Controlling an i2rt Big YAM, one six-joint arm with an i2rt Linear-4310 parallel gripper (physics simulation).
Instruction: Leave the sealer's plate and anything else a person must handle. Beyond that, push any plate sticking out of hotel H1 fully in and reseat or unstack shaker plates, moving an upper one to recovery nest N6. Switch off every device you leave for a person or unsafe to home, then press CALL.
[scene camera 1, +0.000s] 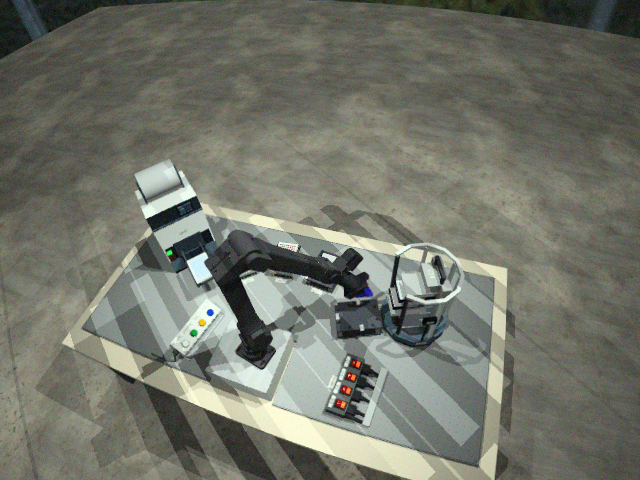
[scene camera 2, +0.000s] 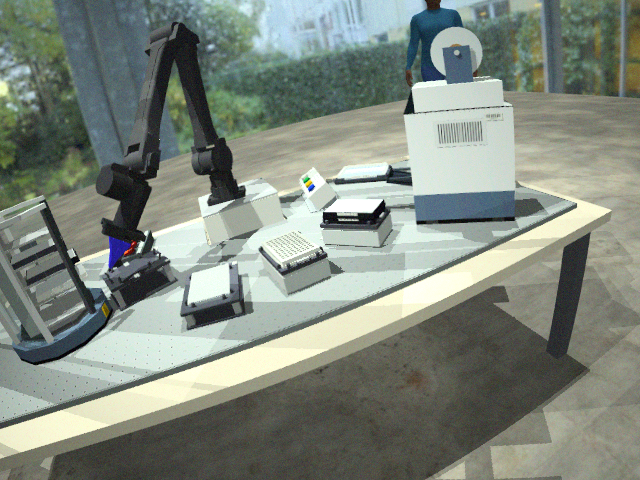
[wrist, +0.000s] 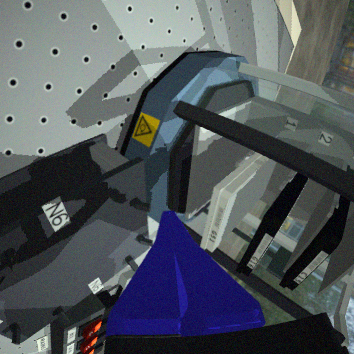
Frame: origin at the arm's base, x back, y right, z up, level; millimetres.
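Where they show: gripper, fingertip midpoint: (scene camera 1: 372, 294) (scene camera 2: 109, 267) (wrist: 167, 217); arm's base, origin of the base link: (scene camera 1: 255, 352) (scene camera 2: 227, 197).
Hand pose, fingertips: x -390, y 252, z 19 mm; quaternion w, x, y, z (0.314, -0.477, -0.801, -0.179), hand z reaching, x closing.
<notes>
Each offset is from my fingertips to the top centre of the thing. "pt": to the spot under its first point.
My gripper (scene camera 1: 366, 292) (scene camera 2: 110, 264) (wrist: 167, 217) is shut and empty. Its blue fingers are beside hotel H1 (scene camera 1: 413, 337) (scene camera 2: 62, 345) and over the edge of dark nest N6 @(dx +76, dy -20, dz -30 mm) (scene camera 1: 357, 319) (scene camera 2: 139, 281). In the wrist view, a white plate @(dx -23, dy +126, dz +13 mm) (wrist: 220, 217) and two black plates @(dx -24, dy +128, dz +56 mm) (wrist: 270, 225) @(dx -33, dy +140, dz +100 mm) (wrist: 320, 252) are in the hotel; I cannot tell how far each sits in. The sealer @(dx +101, dy -885, dz +350 mm) (scene camera 1: 178, 227) (scene camera 2: 460, 160) shows a green light, with a white plate @(dx +218, dy -650, dz +19 mm) (scene camera 1: 199, 268) on its tray. The switches @(pt dx +345, dy +74, dz -56 mm) (scene camera 1: 345, 390) (wrist: 90, 336) glow orange-red. The button panel @(dx +420, dy -534, dz -22 mm) (scene camera 1: 181, 334) (scene camera 2: 321, 196) has coloured buttons.
In scene camera 2, a white plate @(dx -68, dy -237, dz -59 mm) (scene camera 2: 209, 284), a perforated white plate @(dx -28, dy -414, dz -37 mm) (scene camera 2: 294, 248) and a black plate with a white top @(dx +71, dy -580, dz -24 mm) (scene camera 2: 356, 208) rest on separate stands between hotel and sealer. I cannot tell which are shakers. A person (scene camera 2: 434, 31) stands behind the sealer.
</notes>
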